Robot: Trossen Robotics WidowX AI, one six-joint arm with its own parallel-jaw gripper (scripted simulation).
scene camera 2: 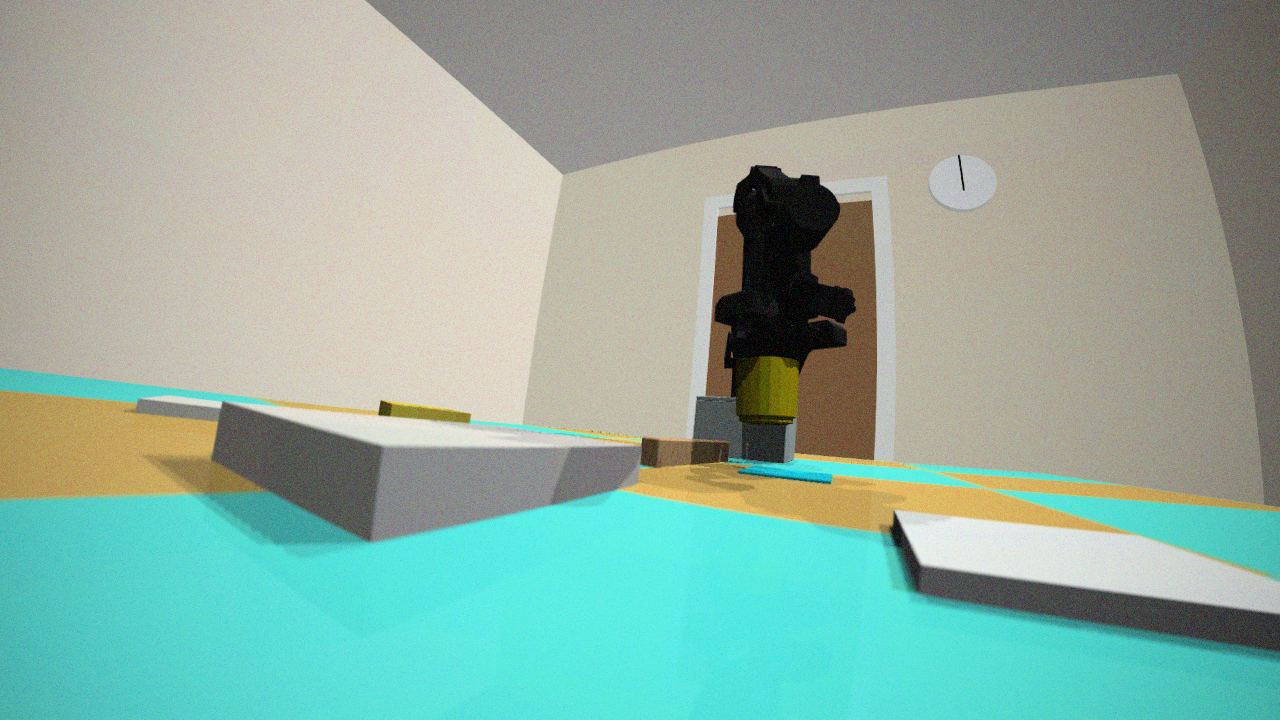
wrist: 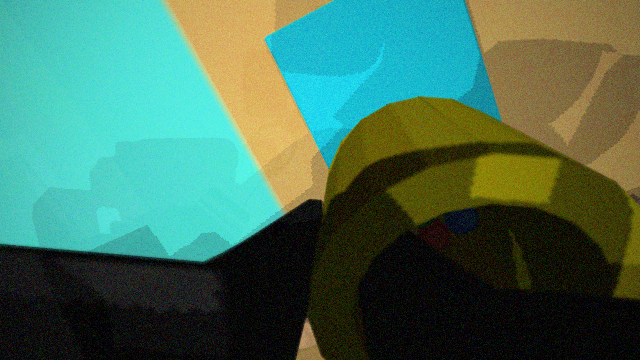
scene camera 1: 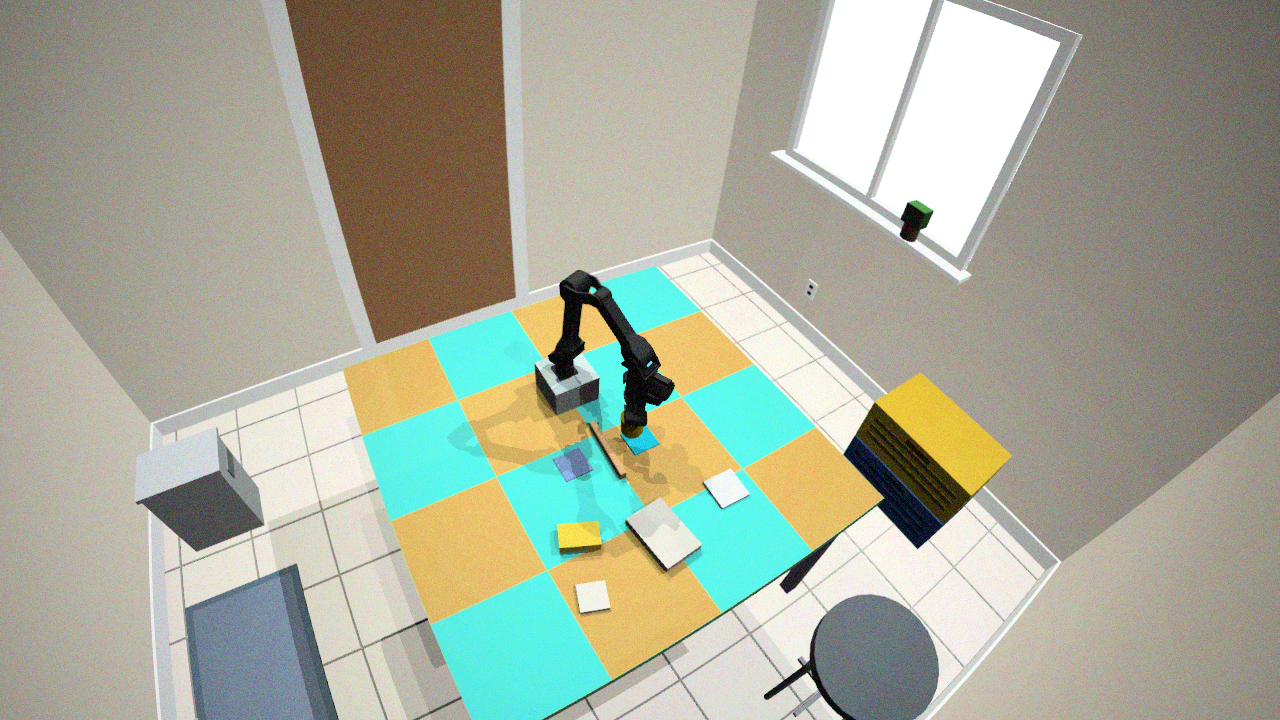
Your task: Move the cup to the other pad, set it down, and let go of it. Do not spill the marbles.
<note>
In view: my gripper [scene camera 1: 632, 416], an olive-yellow cup [scene camera 2: 766, 386], a yellow block [scene camera 2: 393, 409], a bright blue pad [scene camera 2: 789, 474], a grey-blue pad [scene camera 1: 573, 464] and a thin wooden bar [scene camera 2: 656, 451].
The olive-yellow cup also shows in the wrist view [wrist: 548, 223]. The yellow block shows as well in scene camera 1 [scene camera 1: 572, 537]. My gripper is seen too in the wrist view [wrist: 339, 216]. The wrist view does not show the yellow block: it is out of frame.
</note>
